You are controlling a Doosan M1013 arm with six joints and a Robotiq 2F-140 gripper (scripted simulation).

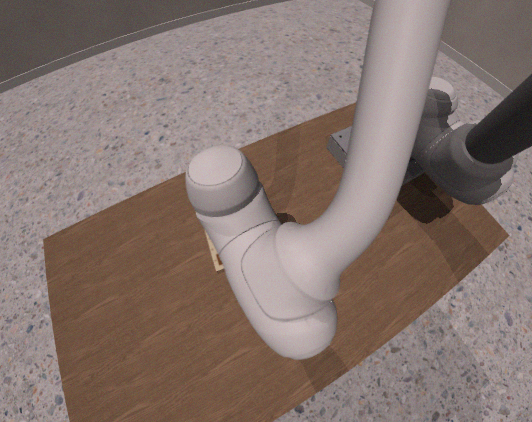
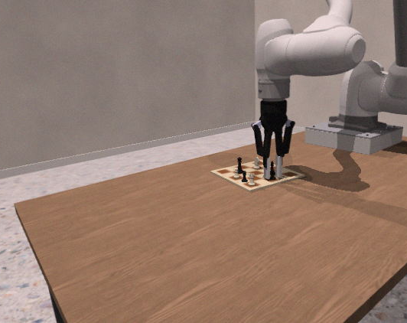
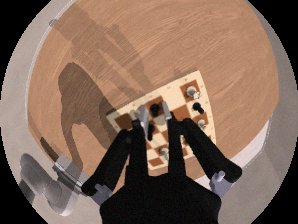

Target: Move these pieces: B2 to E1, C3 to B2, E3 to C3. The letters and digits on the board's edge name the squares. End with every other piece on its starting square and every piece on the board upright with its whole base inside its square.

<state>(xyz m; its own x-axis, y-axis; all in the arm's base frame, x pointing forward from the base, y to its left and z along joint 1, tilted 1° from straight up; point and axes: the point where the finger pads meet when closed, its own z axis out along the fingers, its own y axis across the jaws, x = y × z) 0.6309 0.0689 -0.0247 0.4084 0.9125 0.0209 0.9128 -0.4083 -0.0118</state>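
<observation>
Right now the chessboard is 1 cm behind my hand, 8 cm to the right of it and 4 cm below it. The rest, counted from my hand: tall black piece 3 cm ahead, 12 cm to the right, 1 cm below.
</observation>
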